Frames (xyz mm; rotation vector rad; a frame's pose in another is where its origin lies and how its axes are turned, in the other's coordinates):
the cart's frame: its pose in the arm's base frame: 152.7 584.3 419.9 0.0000 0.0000 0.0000
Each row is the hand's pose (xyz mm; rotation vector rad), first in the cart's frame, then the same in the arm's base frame.
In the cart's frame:
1: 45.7 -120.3 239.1 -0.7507 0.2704 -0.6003
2: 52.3 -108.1 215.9 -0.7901 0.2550 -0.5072
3: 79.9 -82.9 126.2 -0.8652 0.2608 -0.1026
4: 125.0 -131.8 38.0 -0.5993 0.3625 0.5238
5: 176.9 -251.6 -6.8 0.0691 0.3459 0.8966
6: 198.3 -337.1 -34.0 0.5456 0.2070 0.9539
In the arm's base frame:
1: 198.4 464.0 659.0 -0.7507 0.2704 -0.6003
2: 205.0 476.2 635.8 -0.7901 0.2550 -0.5072
3: 232.6 501.4 546.1 -0.8652 0.2608 -0.1026
4: 277.7 452.5 457.9 -0.5993 0.3625 0.5238
5: 329.6 332.7 413.1 0.0691 0.3459 0.8966
6: 351.0 247.2 385.9 0.5456 0.2070 0.9539

